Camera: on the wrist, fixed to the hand. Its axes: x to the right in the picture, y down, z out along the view.
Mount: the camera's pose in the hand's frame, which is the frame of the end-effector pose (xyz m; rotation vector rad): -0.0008 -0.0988 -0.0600 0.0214 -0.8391 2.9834
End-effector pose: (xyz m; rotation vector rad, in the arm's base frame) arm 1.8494 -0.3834 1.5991 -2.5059 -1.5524 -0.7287
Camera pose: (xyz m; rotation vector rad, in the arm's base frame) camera 1.7430 -0.3572 1.6359 -1.6955 2.2667 0.8046
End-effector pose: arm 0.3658 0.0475 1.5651 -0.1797 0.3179 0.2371
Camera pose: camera 0.3733 -0.0598 1.5228 -0.5742 0.5312 -2.9409
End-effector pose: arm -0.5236 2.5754 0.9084 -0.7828 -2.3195 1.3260
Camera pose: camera -0.5183 2.5748 1.0239 1.5045 -0.4603 -0.5902
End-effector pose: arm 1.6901 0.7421 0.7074 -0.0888 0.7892 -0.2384
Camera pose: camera 1.6292 0.6471 0.6824 0.9413 -0.5458 2.4353
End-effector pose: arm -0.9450 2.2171 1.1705 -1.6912 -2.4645 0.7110
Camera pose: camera -1.0117 2.2079 1.2645 1.7932 -1.2564 -0.4796
